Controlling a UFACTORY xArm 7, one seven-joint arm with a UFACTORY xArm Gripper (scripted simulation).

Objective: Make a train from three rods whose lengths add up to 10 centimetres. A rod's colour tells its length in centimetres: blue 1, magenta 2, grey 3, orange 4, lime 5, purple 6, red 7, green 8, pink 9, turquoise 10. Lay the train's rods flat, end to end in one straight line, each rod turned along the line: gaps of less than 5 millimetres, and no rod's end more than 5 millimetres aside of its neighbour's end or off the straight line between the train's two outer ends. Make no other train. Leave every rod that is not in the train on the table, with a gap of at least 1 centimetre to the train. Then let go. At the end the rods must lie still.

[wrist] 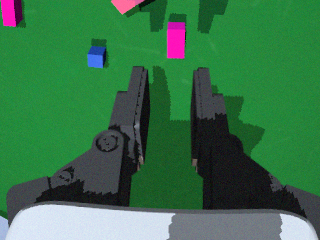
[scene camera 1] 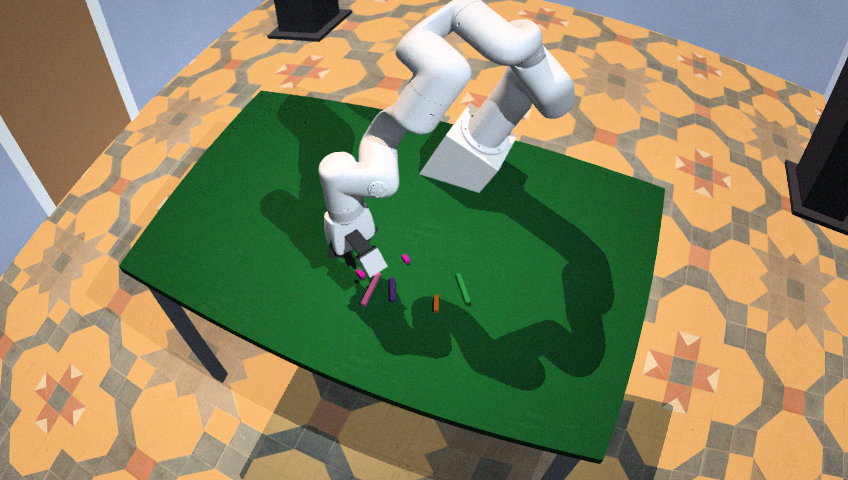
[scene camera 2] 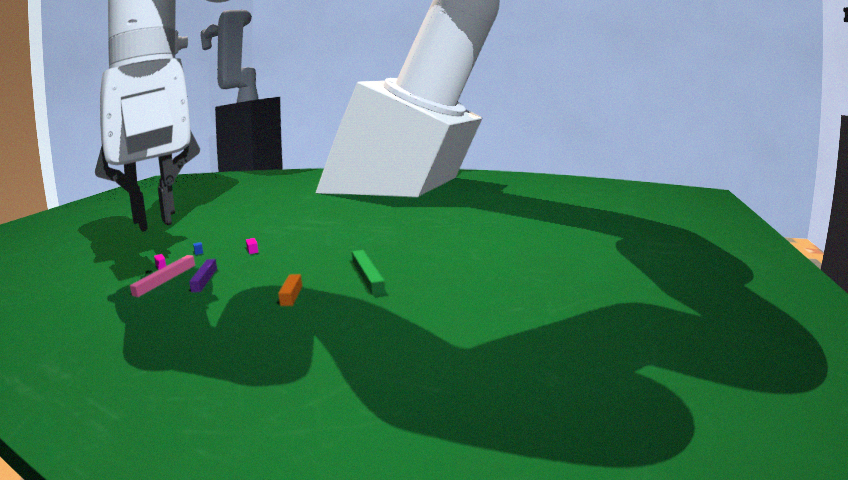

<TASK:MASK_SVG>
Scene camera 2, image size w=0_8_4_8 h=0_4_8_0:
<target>my gripper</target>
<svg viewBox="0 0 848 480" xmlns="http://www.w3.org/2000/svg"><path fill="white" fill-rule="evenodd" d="M174 54L147 55L111 64L109 69L105 70L102 74L100 90L102 146L95 168L96 177L116 182L129 193L134 224L139 223L142 232L146 231L148 226L143 193L140 192L140 186L137 184L136 162L158 157L161 175L160 185L158 186L161 218L165 224L171 225L171 215L175 214L172 184L183 166L200 153L200 147L190 129L189 107L182 62L180 58L175 58ZM108 163L111 165L124 165L124 174L120 170L110 168Z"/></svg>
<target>pink rod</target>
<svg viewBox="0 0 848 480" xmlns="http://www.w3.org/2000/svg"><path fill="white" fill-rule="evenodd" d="M194 256L187 255L130 285L132 296L139 297L195 266Z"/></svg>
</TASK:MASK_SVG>
